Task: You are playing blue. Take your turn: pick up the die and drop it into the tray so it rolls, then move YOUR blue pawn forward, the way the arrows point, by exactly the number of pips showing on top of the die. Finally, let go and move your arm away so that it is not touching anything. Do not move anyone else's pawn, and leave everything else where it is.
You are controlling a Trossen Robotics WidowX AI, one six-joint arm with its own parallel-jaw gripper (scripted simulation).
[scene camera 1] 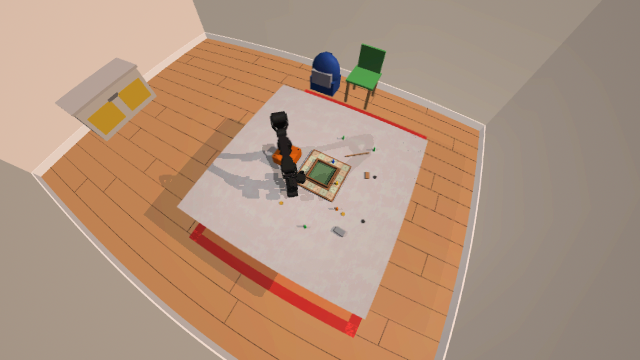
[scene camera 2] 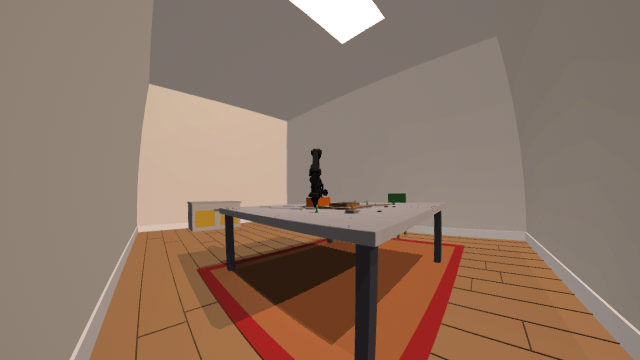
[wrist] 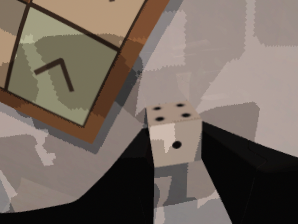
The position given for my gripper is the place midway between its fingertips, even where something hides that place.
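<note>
White die [wrist: 175, 128], visible. My gripper [wrist: 171, 131], visible too.
</note>
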